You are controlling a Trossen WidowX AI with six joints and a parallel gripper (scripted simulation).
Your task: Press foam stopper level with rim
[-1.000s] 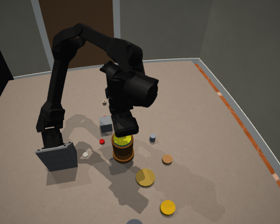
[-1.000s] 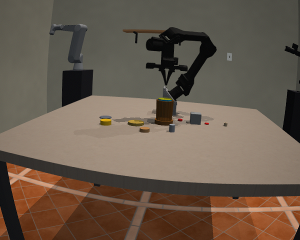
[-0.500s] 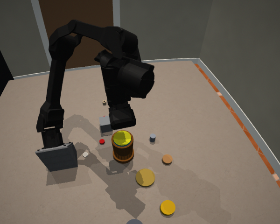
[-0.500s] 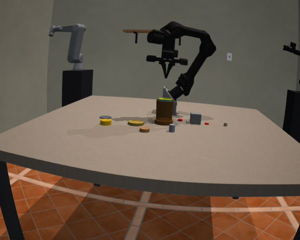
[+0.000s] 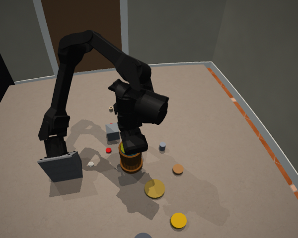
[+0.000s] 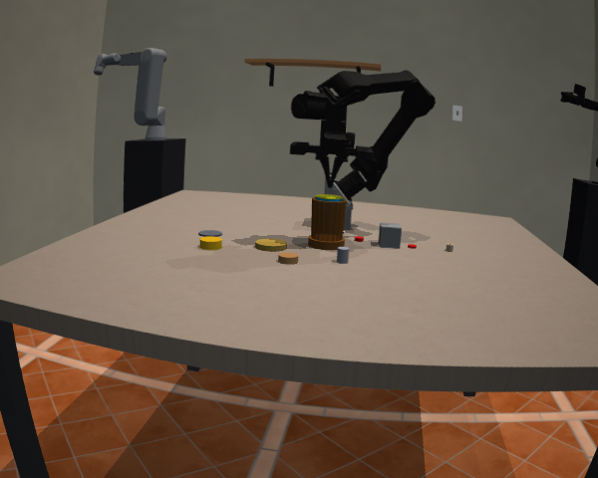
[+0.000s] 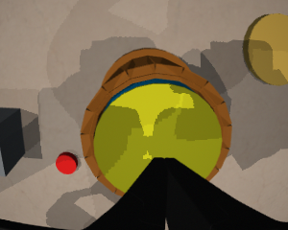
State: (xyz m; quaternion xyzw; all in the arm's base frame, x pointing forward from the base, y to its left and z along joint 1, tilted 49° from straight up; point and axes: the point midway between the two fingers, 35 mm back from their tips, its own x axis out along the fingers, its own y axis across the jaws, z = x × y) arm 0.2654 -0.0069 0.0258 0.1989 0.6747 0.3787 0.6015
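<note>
Now: the foam stopper 7 cm below my hand. From my hand the other things lie so: small grey cylinder: 12 cm ahead, 6 cm to the left, 16 cm below; then olive disc: 7 cm ahead, 11 cm to the right, 16 cm below; then red button: 9 cm behind, 6 cm to the left, 17 cm below.
</note>
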